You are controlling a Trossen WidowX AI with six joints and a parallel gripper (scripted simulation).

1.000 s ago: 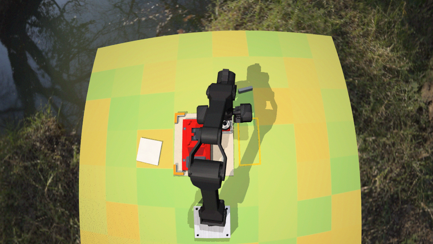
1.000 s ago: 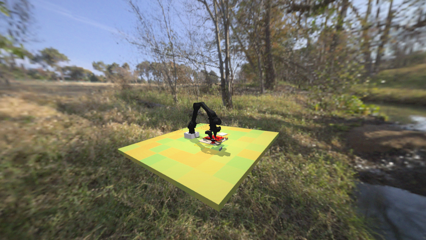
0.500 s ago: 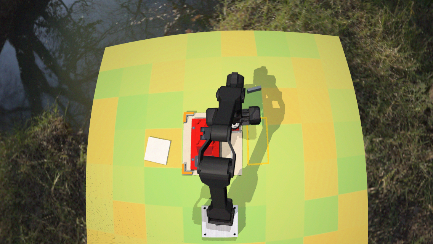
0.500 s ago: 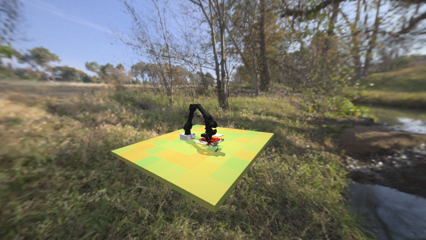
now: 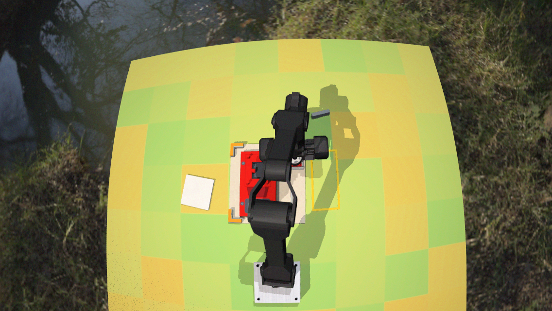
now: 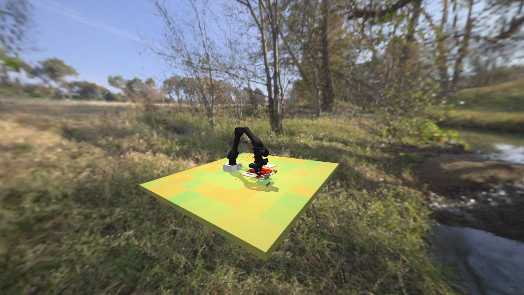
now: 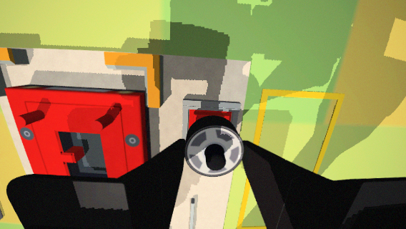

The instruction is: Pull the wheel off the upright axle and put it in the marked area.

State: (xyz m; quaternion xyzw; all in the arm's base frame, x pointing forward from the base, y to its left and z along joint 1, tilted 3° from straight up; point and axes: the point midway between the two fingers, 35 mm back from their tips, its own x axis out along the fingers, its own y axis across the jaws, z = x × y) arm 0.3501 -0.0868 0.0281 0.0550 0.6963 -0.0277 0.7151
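The wheel lies right at my gripper tip. The rest, counted from my gripper tip: white square plate: 320 mm to the left, 50 mm behind, 40 mm below; then grey bar: 140 mm ahead, 110 mm to the right, 30 mm below.
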